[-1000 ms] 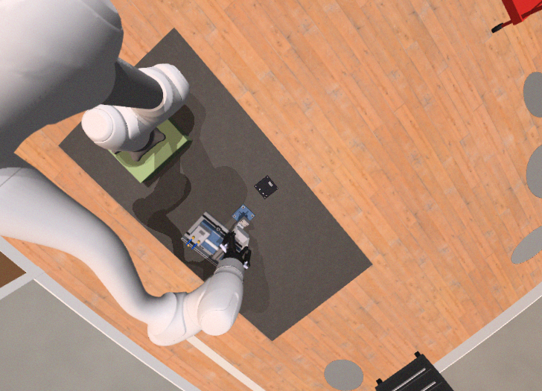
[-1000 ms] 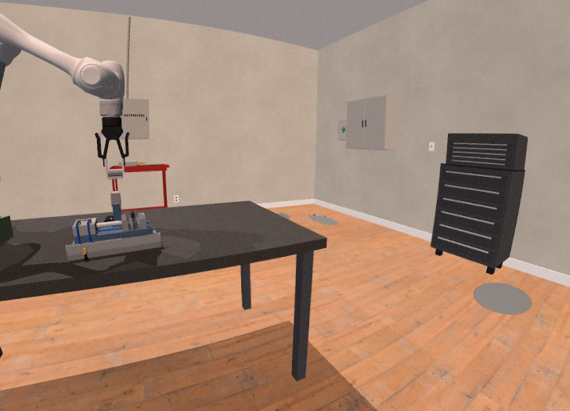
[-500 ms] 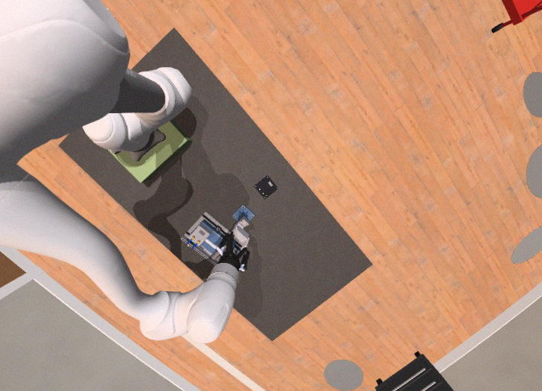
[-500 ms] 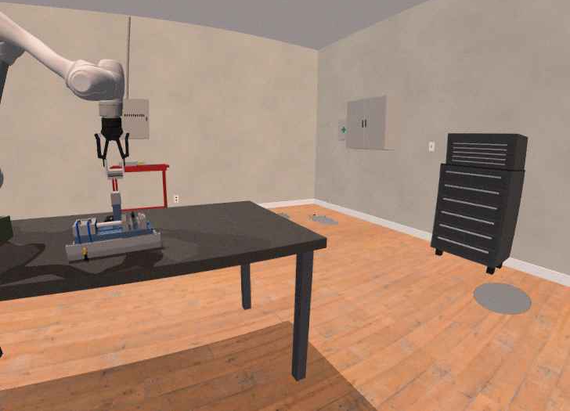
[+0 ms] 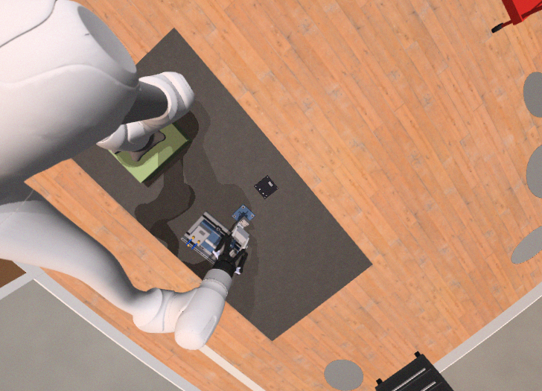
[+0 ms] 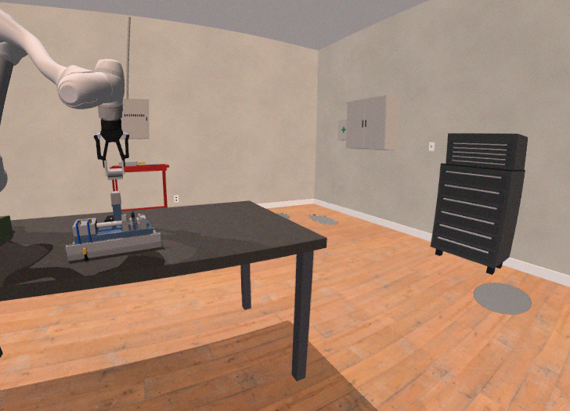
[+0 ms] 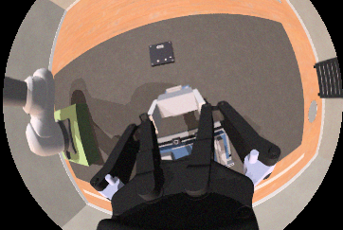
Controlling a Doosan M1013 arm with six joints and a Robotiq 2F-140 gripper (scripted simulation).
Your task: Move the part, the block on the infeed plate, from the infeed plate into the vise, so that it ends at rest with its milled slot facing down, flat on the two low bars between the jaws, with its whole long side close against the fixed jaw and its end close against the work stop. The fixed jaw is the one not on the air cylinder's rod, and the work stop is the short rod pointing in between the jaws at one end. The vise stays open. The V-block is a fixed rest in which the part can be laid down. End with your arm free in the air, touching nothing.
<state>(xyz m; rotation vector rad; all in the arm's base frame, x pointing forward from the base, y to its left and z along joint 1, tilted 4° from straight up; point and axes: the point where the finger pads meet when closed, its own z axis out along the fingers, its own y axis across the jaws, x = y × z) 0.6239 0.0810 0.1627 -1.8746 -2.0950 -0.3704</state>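
Right now my hand is 30 mm above the part. Also, from my hand: black infeed plate: 50 mm behind, 200 mm to the left, 260 mm below.
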